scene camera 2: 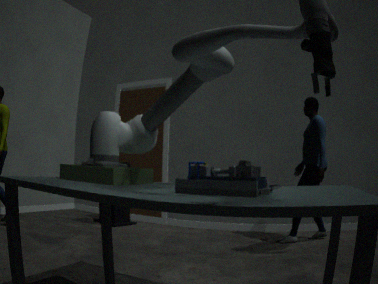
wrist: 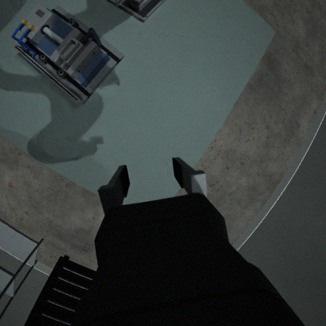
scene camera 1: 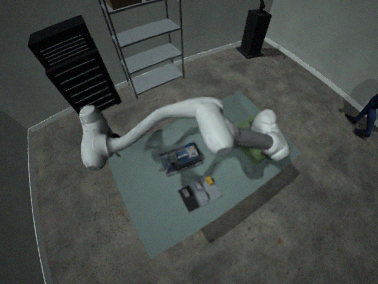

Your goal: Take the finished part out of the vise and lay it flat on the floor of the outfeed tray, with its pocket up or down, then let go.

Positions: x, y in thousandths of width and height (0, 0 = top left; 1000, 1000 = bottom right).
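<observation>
The gripper (scene camera 2: 853, 333) is visible, and it appears in the wrist view (wrist: 462, 523) too.
</observation>
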